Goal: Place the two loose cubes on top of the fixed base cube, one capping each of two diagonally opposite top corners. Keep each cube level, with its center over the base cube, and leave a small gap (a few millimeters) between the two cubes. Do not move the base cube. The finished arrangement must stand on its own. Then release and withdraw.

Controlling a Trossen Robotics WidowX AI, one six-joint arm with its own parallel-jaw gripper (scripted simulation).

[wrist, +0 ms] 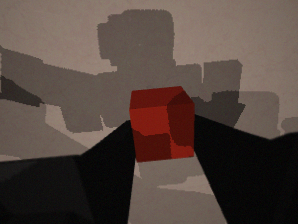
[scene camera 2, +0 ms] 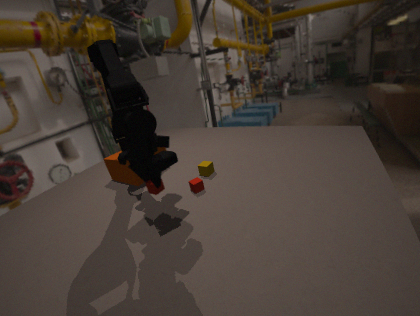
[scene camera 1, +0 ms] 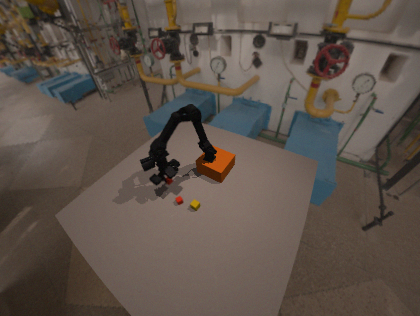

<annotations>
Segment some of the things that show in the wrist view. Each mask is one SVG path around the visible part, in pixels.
My gripper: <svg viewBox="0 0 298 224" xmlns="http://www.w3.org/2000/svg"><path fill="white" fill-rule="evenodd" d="M131 120L124 122L82 155L0 161L0 224L127 224L136 160ZM195 114L194 152L206 174L206 179L224 214L226 223L298 224L298 131L266 139Z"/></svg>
A red cube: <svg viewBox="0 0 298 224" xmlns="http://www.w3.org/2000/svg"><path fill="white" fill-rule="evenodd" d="M181 86L135 90L131 92L129 113L137 163L194 157L195 103Z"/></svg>
</annotations>
